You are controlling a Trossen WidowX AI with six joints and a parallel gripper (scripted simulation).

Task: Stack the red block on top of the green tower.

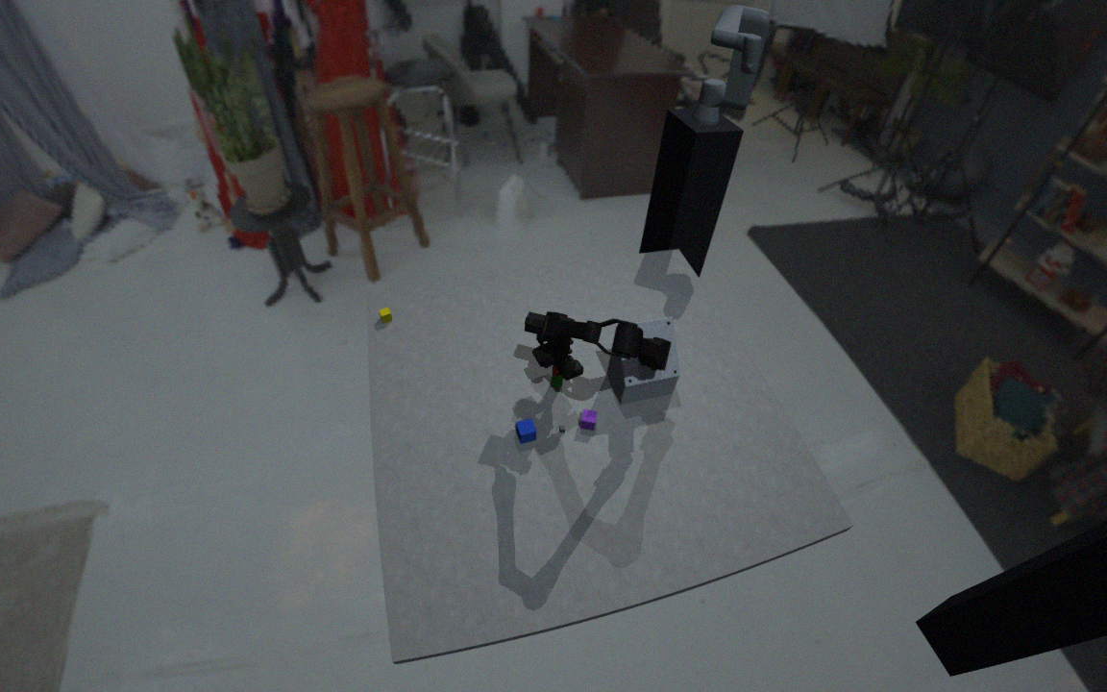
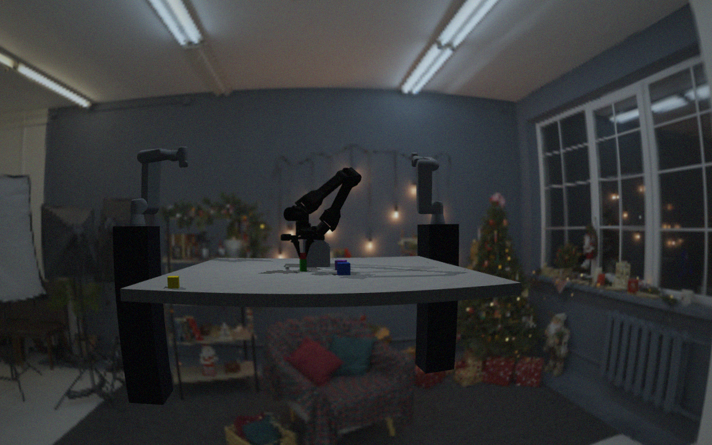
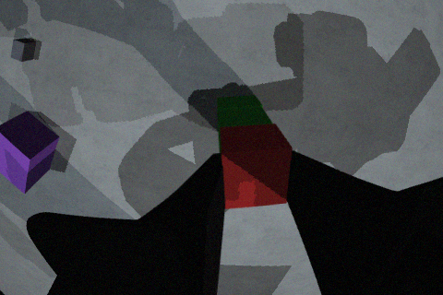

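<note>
Right now the small red block is right at my gripper tip. The rest, counted from my gripper tip: green block: 20 mm below; then blue block: 160 mm to the left, 150 mm ahead, 40 mm below; then purple block: 170 mm to the left, 40 mm below, 40 mm behind.
</note>
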